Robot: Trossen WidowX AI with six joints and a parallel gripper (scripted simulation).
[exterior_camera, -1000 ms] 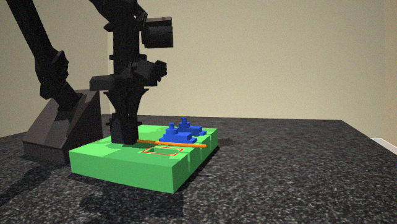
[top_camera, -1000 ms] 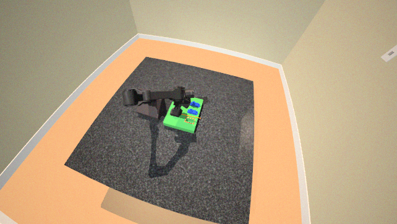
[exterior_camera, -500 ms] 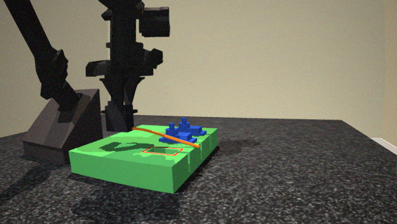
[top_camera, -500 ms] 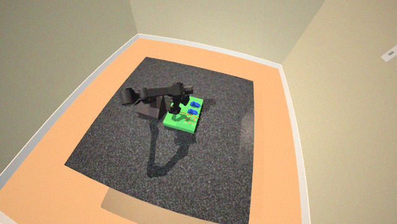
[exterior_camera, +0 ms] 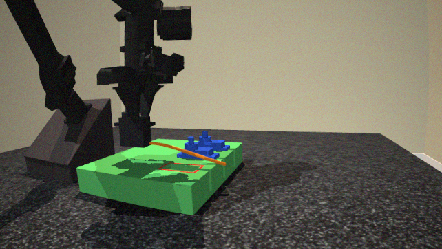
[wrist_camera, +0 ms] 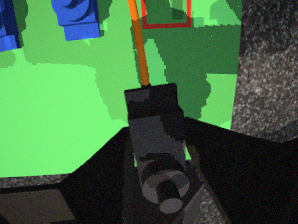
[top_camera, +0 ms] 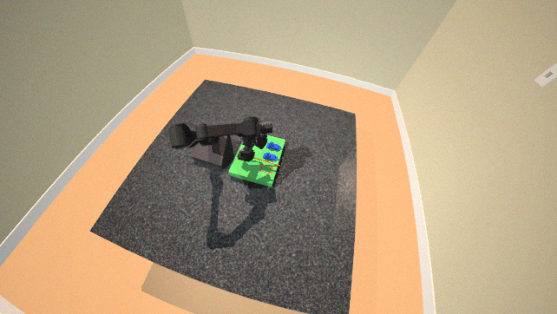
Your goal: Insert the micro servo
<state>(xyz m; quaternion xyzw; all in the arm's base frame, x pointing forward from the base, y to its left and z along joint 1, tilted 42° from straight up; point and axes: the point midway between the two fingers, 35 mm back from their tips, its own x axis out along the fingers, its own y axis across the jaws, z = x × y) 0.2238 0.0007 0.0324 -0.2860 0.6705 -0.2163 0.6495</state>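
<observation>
The green deck is 1 cm behind my gripper tip, 5 cm to the left of it and 10 cm below it.
</observation>
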